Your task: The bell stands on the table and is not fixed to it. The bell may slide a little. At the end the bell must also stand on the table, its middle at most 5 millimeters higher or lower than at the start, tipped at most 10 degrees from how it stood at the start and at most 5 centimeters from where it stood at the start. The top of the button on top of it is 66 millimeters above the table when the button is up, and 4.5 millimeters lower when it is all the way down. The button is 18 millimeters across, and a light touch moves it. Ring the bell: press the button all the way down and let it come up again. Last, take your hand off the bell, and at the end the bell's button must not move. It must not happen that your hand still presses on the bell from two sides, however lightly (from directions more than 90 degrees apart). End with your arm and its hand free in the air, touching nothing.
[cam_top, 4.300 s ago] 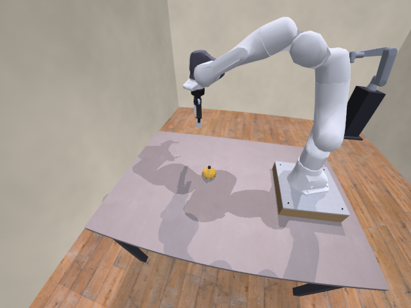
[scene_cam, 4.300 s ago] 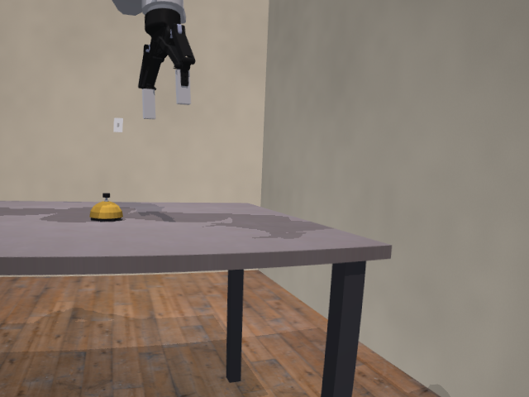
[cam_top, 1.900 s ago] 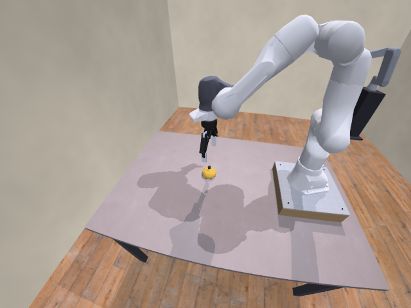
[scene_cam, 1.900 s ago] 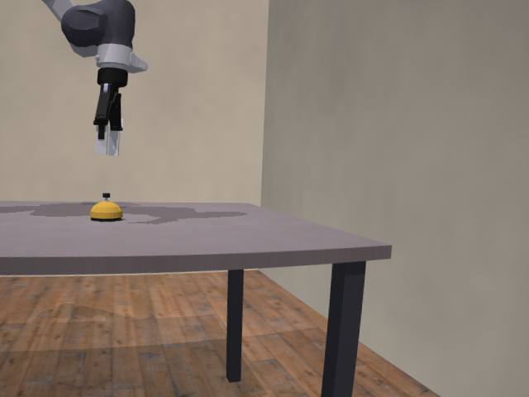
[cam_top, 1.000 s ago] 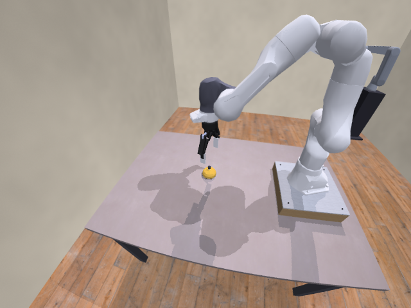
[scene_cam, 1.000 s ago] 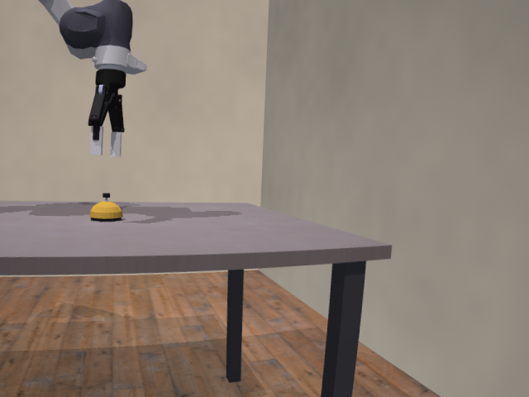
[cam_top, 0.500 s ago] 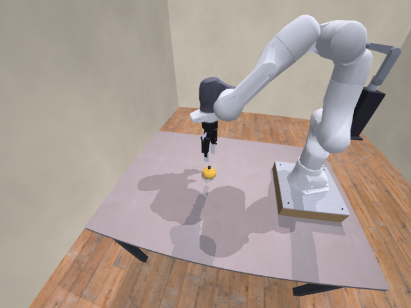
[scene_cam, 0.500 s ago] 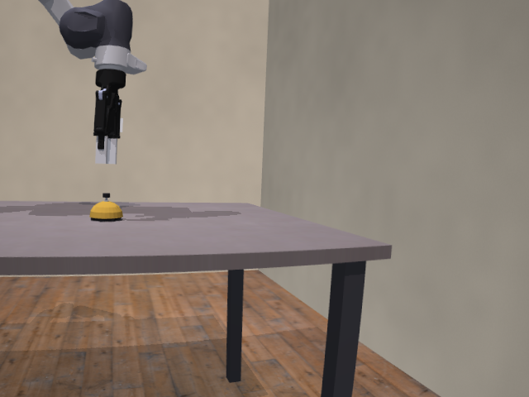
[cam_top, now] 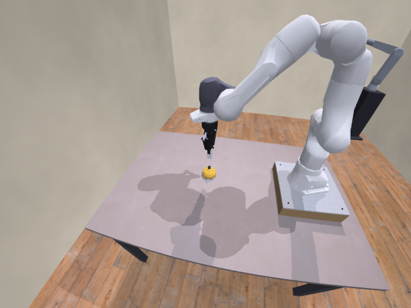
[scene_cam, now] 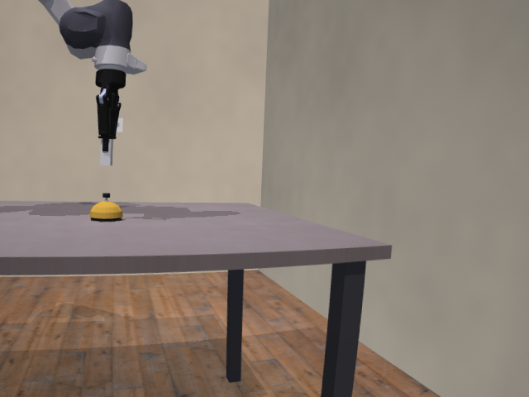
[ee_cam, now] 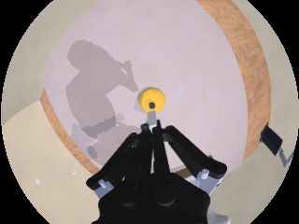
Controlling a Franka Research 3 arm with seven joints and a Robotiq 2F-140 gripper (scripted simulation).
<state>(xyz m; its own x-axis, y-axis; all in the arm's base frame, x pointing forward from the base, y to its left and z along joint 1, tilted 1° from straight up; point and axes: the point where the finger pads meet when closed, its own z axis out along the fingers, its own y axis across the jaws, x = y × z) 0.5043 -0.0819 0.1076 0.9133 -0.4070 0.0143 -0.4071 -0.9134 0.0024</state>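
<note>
Right now my hand is 11 cm above the black button. Round my hand: yellow dome bell (13 cm below).
</note>
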